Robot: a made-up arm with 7 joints.
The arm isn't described. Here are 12 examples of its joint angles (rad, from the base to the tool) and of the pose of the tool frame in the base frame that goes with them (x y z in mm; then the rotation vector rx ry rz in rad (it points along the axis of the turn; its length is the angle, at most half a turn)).
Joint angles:
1: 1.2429 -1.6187 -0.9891 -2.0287 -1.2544 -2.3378 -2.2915
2: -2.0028 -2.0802 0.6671 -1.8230 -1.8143 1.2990 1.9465
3: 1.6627 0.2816 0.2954 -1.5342 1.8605 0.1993 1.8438
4: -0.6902 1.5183 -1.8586 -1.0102 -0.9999 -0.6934 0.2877
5: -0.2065 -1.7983 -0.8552 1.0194 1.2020 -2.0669 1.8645
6: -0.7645 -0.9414 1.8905 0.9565 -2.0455 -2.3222 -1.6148
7: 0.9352 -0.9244 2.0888 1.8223 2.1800 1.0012 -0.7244
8: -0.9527 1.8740 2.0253 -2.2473 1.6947 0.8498 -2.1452
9: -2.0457 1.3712 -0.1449 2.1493 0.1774 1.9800 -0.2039
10: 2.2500 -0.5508 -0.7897 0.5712 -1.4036 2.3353 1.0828
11: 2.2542 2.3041 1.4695 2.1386 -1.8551 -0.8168 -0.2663
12: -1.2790 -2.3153 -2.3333 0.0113 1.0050 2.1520 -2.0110
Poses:
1: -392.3 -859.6 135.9 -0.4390 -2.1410 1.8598
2: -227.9 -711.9 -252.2 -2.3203 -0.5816 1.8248
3: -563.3 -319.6 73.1 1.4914 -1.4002 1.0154
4: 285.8 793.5 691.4 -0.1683 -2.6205 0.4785
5: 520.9 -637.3 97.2 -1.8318 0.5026 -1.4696
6: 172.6 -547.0 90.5 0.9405 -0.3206 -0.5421
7: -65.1 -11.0 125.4 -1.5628 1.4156 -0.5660
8: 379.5 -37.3 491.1 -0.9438 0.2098 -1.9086
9: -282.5 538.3 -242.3 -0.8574 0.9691 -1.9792
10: 902.7 -530.8 -381.4 -1.7698 -1.0259 -0.9154
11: 95.0 487.4 233.2 2.2485 0.8653 -0.9551
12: 16.5 264.8 389.2 0.3052 -1.6394 -1.3899
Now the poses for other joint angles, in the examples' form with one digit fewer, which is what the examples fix.
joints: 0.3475 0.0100 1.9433 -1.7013 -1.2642 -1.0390 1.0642
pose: -288 417 -594 -0.525 2.239 -1.814
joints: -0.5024 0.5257 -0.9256 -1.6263 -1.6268 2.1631 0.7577
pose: 699 421 991 1.793 2.475 0.395
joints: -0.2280 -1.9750 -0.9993 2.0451 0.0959 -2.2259 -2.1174
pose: 562 -300 496 -1.835 1.827 -0.776
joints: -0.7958 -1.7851 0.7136 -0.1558 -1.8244 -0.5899 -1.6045
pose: 266 48 -146 1.820 0.787 0.763
